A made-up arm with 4 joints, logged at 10 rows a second.
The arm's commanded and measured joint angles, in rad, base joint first. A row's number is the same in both.
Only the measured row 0 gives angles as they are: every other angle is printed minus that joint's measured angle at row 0.
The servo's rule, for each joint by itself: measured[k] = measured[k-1] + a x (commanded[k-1-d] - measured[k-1]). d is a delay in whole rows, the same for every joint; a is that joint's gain. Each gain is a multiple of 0.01, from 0.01 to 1. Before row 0 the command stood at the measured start. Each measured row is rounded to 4 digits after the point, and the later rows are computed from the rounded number. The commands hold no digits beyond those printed.
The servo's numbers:
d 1
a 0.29 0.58 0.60 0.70
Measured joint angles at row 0: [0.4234, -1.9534, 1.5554, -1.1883]
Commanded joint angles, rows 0 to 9: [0.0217, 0.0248, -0.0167, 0.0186]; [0.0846, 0.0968, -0.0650, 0.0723]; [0.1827, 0.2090, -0.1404, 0.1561]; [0.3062, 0.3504, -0.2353, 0.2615]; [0.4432, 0.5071, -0.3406, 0.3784]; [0.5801, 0.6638, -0.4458, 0.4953]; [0.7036, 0.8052, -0.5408, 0.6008]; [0.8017, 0.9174, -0.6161, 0.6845]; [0.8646, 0.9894, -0.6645, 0.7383]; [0.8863, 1.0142, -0.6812, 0.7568]
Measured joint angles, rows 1 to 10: [0.0000, 0.0000, 0.0000, 0.0000]; [0.0063, 0.0144, -0.0100, 0.0130]; [0.0290, 0.0622, -0.0430, 0.0545]; [0.0736, 0.1473, -0.1014, 0.1256]; [0.1411, 0.2651, -0.1817, 0.2207]; [0.2287, 0.4055, -0.2770, 0.3311]; [0.3306, 0.5553, -0.3783, 0.4460]; [0.4388, 0.7002, -0.4758, 0.5544]; [0.5440, 0.8262, -0.5600, 0.6455]; [0.6370, 0.9209, -0.6227, 0.7105]
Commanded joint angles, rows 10 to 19: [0.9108, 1.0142, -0.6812, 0.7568]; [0.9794, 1.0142, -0.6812, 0.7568]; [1.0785, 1.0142, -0.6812, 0.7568]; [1.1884, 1.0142, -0.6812, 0.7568]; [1.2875, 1.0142, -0.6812, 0.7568]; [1.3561, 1.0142, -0.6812, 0.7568]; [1.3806, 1.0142, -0.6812, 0.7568]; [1.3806, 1.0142, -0.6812, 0.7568]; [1.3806, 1.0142, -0.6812, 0.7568]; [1.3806, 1.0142, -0.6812, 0.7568]
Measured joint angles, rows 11 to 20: [0.7093, 0.9750, -0.6578, 0.7429]; [0.7677, 0.9977, -0.6718, 0.7526]; [0.8291, 1.0073, -0.6774, 0.7555]; [0.9014, 1.0113, -0.6797, 0.7564]; [0.9846, 1.0130, -0.6806, 0.7567]; [1.0724, 1.0137, -0.6810, 0.7568]; [1.1547, 1.0140, -0.6811, 0.7568]; [1.2202, 1.0141, -0.6812, 0.7568]; [1.2667, 1.0142, -0.6812, 0.7568]; [1.2997, 1.0142, -0.6812, 0.7568]
